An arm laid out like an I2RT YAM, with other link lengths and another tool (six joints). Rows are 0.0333 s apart.
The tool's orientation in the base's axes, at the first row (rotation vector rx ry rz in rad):
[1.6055, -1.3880, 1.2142]
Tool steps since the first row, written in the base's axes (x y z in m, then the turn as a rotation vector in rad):
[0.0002, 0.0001, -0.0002, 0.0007, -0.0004, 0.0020]
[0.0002, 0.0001, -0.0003, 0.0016, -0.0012, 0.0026]
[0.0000, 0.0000, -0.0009, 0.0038, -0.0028, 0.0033]
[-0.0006, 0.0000, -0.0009, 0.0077, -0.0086, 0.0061]
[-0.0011, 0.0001, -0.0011, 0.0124, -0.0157, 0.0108]
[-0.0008, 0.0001, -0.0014, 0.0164, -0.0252, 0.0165]
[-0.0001, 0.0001, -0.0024, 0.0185, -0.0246, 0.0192]
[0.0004, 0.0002, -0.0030, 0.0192, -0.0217, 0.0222]
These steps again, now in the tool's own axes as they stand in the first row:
[-0.0002, -0.0002, 0.0000, 0.0020, -0.0008, -0.0001]
[-0.0003, -0.0002, 0.0000, 0.0028, -0.0015, 0.0006]
[-0.0008, 0.0001, 0.0003, 0.0040, -0.0034, 0.0023]
[-0.0008, 0.0007, 0.0002, 0.0086, -0.0063, 0.0075]
[-0.0011, 0.0011, 0.0000, 0.0154, -0.0098, 0.0135]
[-0.0013, 0.0009, 0.0002, 0.0240, -0.0123, 0.0212]
[-0.0023, 0.0003, 0.0007, 0.0263, -0.0147, 0.0202]
[-0.0029, -0.0002, 0.0009, 0.0282, -0.0162, 0.0167]

